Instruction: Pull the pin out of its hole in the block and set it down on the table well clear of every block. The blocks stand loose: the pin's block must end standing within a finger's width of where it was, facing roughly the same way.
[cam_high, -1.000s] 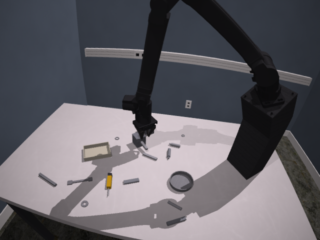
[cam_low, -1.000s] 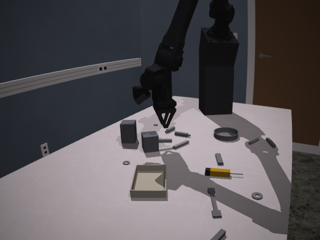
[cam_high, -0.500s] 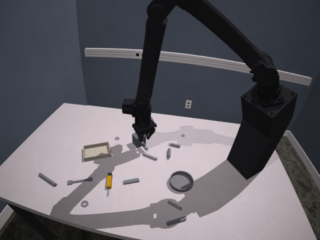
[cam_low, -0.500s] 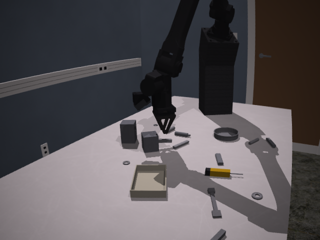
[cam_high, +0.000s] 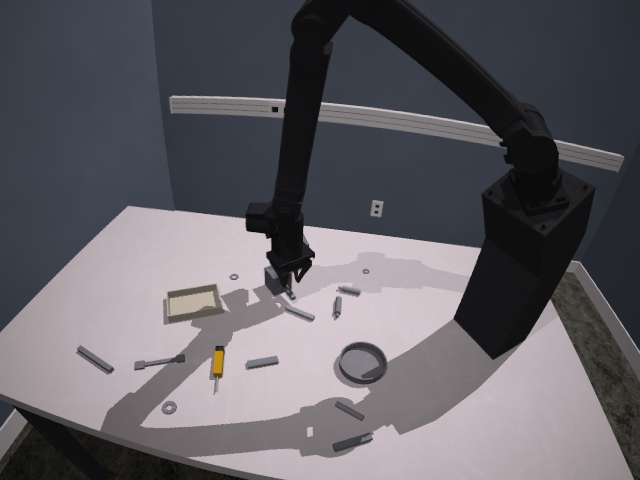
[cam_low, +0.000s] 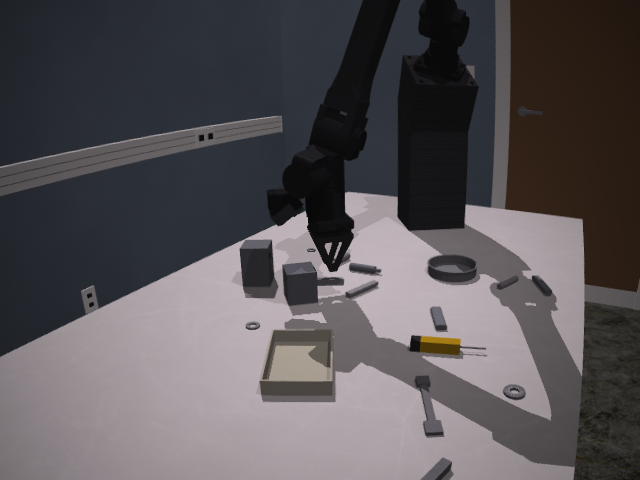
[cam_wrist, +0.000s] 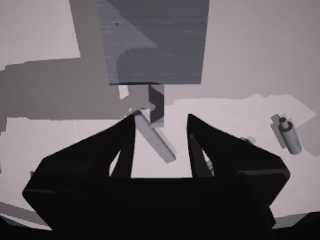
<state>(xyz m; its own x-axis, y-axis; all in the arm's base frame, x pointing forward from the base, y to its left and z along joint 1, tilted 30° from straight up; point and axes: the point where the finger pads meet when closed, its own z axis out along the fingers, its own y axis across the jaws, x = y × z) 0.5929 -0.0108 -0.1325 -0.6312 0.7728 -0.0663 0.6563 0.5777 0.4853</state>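
Now: hand 3 cm above the grey pin, 1 cm to the left of it and 1 cm short of it. Round my hand: taller grey block: 15 cm to the right, 1 cm below, 1 cm ahead; then beige tray: 24 cm ahead, 9 cm to the left, 5 cm below; then grey bar: 6 cm below, 5 cm to the left, 4 cm behind.
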